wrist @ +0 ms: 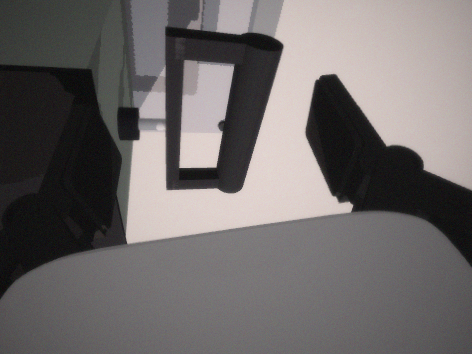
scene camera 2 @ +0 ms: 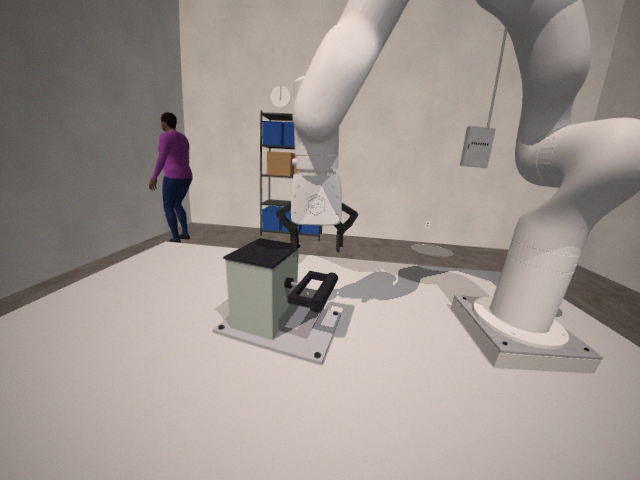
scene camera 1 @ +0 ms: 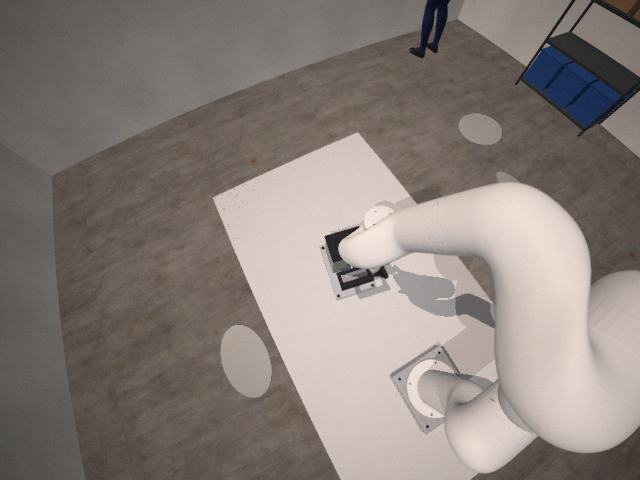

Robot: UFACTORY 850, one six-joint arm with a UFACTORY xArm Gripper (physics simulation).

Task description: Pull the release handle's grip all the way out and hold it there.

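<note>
The release handle's black rectangular grip point(scene camera 1: 357, 284) point(scene camera 2: 324, 291) point(wrist: 247, 115) has a thick round outer bar. It stands out sideways from the pale green box point(scene camera 2: 250, 299) point(wrist: 45, 30) on a short thin rod, with a small gap to the black collar point(scene camera 2: 288, 282) point(wrist: 128, 123). My gripper point(scene camera 2: 317, 248) point(wrist: 211, 117) is open and empty, pointing down, above the level of the grip. In the wrist view one finger overlaps the box's black top and the other is past the round bar; neither appears to touch the grip. In scene camera 1 the arm mostly hides the gripper.
The box stands on a grey base plate point(scene camera 1: 330, 289) point(scene camera 2: 305, 348) with dark bolts, on a white table point(scene camera 1: 289, 217) point(scene camera 2: 155, 403). The arm's square mounting plate point(scene camera 1: 405, 379) point(scene camera 2: 547, 361) is on the same table. A person point(scene camera 2: 175, 155) and a shelf rack point(scene camera 2: 261, 180) stand beyond the table.
</note>
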